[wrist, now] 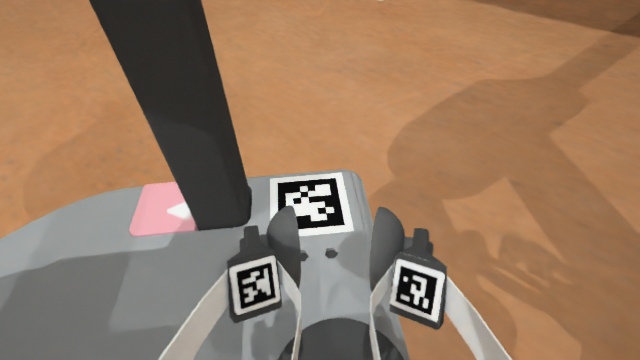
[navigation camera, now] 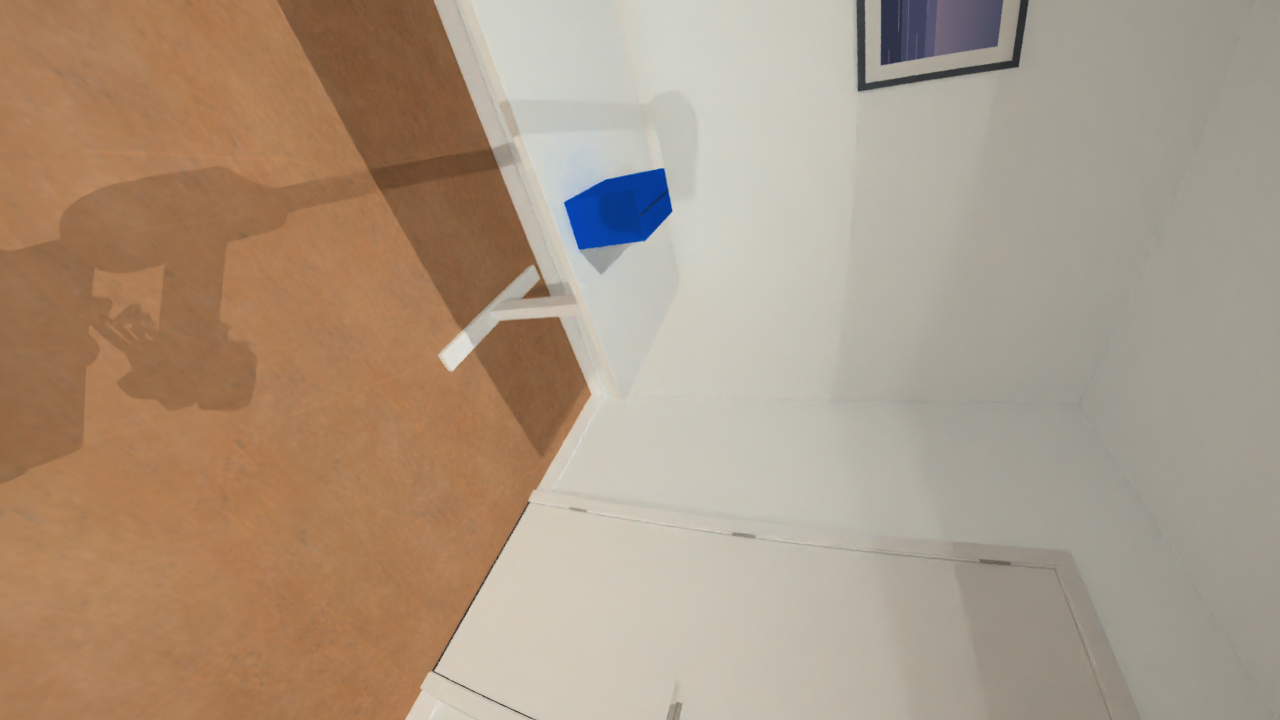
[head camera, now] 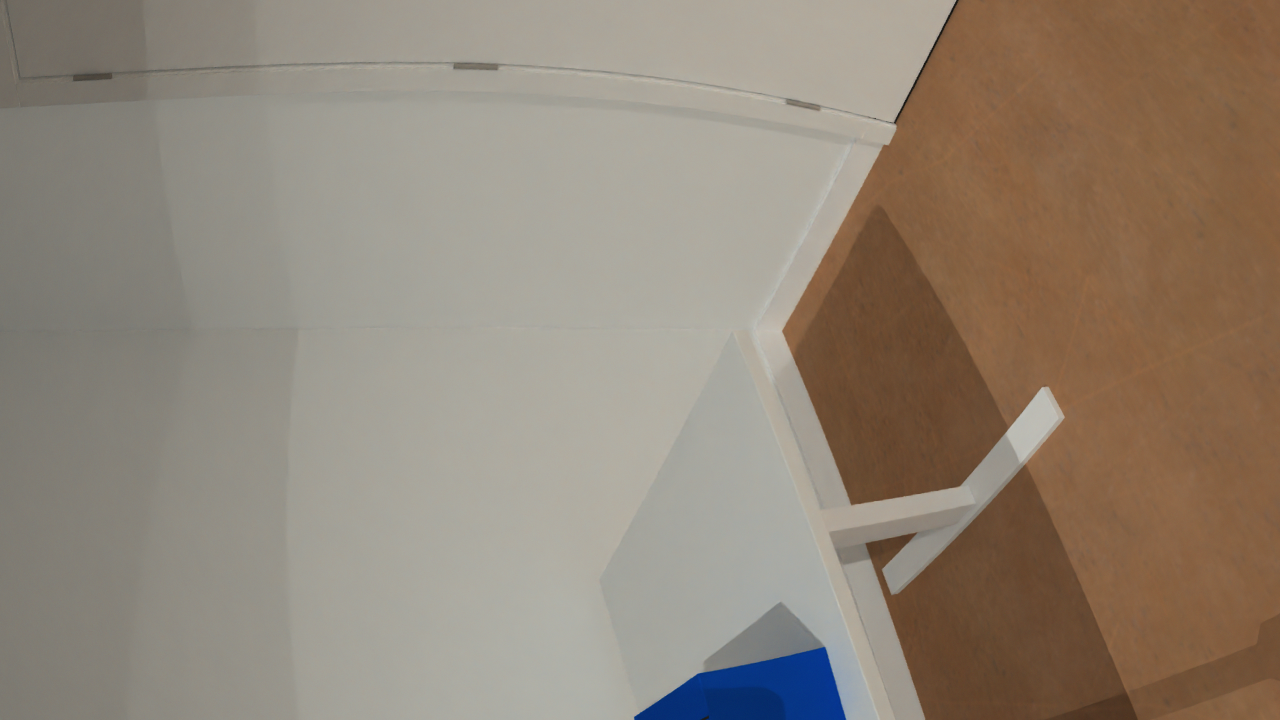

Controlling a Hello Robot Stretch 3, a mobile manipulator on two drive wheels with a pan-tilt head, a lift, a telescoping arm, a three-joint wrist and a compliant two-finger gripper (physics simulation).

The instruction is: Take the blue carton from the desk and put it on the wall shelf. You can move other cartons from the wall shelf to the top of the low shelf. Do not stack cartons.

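Observation:
The blue carton [head camera: 805,685] [navigation camera: 617,210] stands on the white desk [head camera: 689,537] [navigation camera: 626,304]. In the head camera view it is cut off by the bottom edge. In the navigation camera view it shows whole, near the desk's end by the room corner. My gripper [wrist: 334,233] is open and empty, its two fingertips well apart above my grey base. It is away from the carton, which does not show in the wrist view. The wall shelf and the low shelf do not show in these views.
A white desk leg [head camera: 904,514] [navigation camera: 537,307] has a foot sticking out over the brown floor [head camera: 1163,223] [navigation camera: 268,537]. A door [head camera: 626,35] [navigation camera: 760,626] is in the adjoining wall. A framed picture [navigation camera: 962,26] hangs above the desk. My dark mast [wrist: 175,115] rises beside the gripper.

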